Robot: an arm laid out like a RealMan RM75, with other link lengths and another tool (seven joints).
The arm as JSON. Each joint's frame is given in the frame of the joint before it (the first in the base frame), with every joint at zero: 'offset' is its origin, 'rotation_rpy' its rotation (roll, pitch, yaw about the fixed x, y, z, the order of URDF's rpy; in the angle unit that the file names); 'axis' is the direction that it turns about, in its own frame. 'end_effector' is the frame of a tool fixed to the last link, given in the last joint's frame.
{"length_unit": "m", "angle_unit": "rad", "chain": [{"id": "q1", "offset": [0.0, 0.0, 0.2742], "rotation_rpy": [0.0, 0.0, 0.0], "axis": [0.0, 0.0, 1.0]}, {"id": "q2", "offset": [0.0, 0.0, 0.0], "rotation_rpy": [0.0, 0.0, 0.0], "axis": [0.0, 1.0, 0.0]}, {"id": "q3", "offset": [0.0, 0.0, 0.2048], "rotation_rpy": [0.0, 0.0, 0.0], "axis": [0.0, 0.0, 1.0]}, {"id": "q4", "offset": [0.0, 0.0, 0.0], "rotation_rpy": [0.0, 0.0, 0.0], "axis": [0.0, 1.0, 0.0]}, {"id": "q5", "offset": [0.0, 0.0, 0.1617], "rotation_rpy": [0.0, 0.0, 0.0], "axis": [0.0, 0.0, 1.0]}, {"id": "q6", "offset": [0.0, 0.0, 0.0], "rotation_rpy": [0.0, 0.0, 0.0], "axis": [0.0, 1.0, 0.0]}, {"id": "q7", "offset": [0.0, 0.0, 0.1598], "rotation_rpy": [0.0, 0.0, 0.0], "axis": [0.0, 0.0, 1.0]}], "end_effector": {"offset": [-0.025, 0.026, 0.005], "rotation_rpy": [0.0, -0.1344, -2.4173]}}
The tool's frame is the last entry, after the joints.
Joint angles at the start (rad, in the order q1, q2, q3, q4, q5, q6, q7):
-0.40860, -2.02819, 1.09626, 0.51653, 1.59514, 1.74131, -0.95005
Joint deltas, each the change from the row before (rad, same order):
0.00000, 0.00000, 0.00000, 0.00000, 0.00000, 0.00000, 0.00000
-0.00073, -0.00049, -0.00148, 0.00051, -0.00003, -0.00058, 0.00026
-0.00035, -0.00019, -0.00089, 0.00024, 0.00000, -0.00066, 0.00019
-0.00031, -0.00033, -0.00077, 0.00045, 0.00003, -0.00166, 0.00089
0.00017, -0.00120, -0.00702, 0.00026, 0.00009, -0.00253, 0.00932
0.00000, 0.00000, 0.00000, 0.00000, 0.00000, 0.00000, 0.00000
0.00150, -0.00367, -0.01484, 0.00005, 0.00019, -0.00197, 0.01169
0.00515, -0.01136, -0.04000, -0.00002, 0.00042, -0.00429, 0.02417
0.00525, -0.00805, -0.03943, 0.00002, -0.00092, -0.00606, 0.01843
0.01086, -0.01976, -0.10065, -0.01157, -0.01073, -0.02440, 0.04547
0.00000, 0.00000, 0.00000, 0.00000, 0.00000, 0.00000, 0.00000
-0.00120, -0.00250, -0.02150, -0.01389, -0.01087, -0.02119, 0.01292
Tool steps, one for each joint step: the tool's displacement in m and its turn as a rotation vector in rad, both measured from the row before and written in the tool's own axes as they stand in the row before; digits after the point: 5 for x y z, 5 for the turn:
0.00000, 0.00000, 0.00000, 0.00000, 0.00000, 0.00000
0.00013, 0.00044, 0.00018, -0.00113, 0.00024, 0.00152
0.00013, 0.00025, 0.00006, -0.00075, 0.00058, 0.00086
0.00031, 0.00027, 0.00008, -0.00076, 0.00144, 0.00167
0.00089, 0.00104, -0.00006, -0.00613, 0.00361, 0.01084
0.00000, 0.00000, 0.00000, 0.00000, 0.00000, 0.00000
0.00096, 0.00163, 0.00016, -0.01443, 0.00407, 0.01316
0.00208, 0.00388, 0.00068, -0.04077, 0.01025, 0.02642
0.00247, 0.00424, -0.00053, -0.04103, 0.01565, 0.02173
0.00765, 0.01099, -0.00199, -0.11453, 0.05066, 0.04487
0.00000, 0.00000, 0.00000, 0.00000, 0.00000, 0.00000
0.00435, 0.00325, -0.00016, -0.03438, 0.02517, 0.00653

